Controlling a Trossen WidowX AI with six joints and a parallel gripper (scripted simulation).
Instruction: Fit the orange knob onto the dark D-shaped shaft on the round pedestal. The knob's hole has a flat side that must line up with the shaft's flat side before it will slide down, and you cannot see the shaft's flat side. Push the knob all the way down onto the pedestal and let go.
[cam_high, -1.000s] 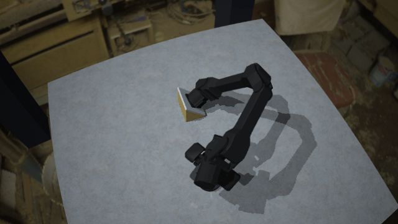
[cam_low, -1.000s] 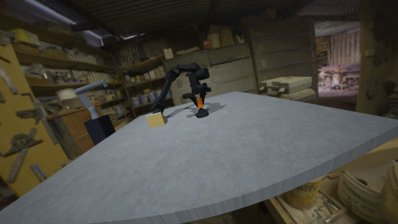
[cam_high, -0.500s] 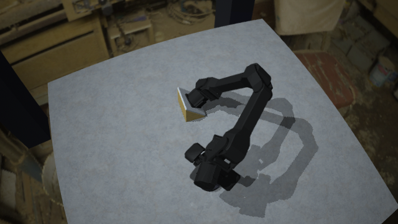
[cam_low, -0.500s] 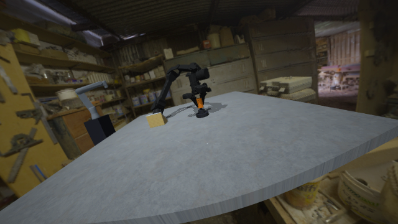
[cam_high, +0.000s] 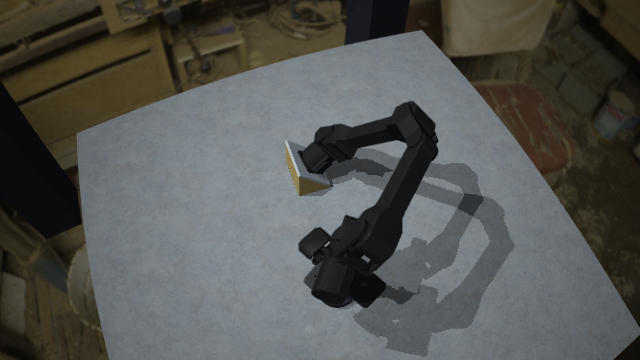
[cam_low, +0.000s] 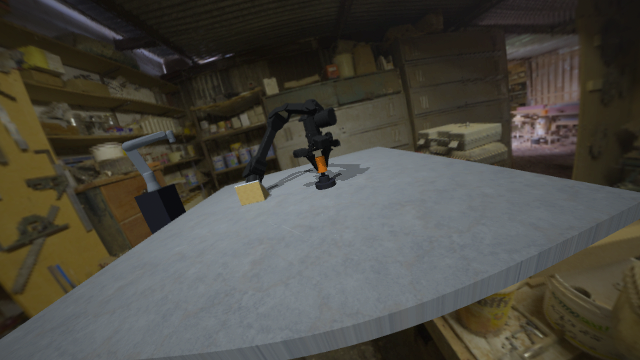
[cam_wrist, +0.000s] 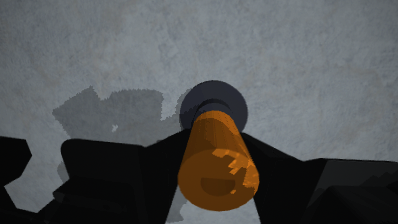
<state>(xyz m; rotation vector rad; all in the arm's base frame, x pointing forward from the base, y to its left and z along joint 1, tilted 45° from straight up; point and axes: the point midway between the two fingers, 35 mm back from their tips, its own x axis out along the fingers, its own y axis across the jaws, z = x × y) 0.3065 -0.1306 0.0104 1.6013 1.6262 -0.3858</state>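
My gripper tip is 20 mm below the orange knob. The rest, counted from my gripper tip: dark round pedestal: 40 mm below.
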